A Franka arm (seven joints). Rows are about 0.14 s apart.
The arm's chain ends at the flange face. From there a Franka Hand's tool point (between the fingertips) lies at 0.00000 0.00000 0.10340 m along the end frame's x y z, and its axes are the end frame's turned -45 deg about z.
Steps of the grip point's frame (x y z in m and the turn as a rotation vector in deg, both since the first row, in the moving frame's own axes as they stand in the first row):
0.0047 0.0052 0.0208 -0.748 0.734 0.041
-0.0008 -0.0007 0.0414 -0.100 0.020 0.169
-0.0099 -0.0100 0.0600 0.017 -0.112 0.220
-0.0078 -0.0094 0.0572 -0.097 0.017 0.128
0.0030 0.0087 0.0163 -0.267 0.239 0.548
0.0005 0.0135 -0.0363 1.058 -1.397 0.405
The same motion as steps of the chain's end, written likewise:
0.0051 0.0003 0.0208 -0.010 1.048 0.041
-0.0012 0.0000 0.0414 -0.057 0.085 0.169
-0.0139 -0.0002 0.0600 -0.067 -0.091 0.220
-0.0123 -0.0012 0.0572 -0.057 0.081 0.128
0.0076 0.0040 0.0163 -0.020 0.358 0.548
0.0130 0.0088 -0.0363 -0.240 -1.736 0.405

